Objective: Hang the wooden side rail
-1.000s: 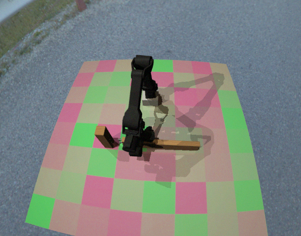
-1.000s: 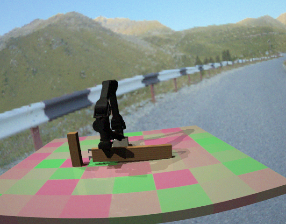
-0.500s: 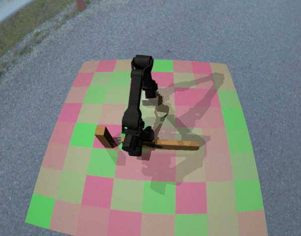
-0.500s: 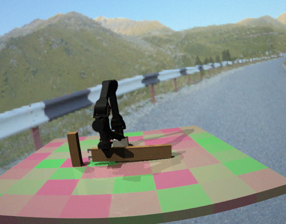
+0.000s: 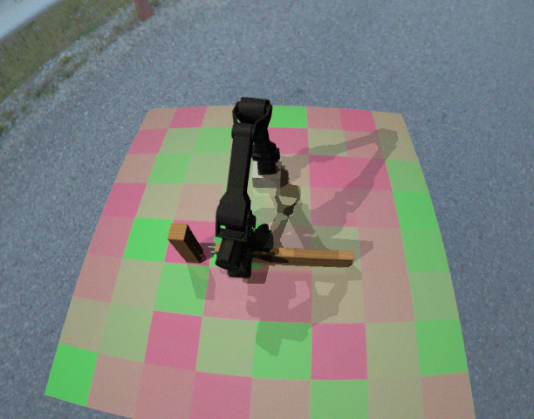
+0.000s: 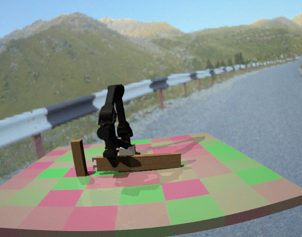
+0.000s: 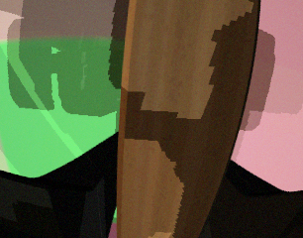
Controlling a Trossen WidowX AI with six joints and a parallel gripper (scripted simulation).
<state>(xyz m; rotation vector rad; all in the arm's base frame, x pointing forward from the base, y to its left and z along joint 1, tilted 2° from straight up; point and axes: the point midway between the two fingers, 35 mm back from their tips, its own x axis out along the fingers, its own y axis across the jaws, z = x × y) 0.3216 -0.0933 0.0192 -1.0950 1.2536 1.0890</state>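
Now: gripper tip 3 cm past the headboard post, 17 cm to the left of it and 4 cm below it.
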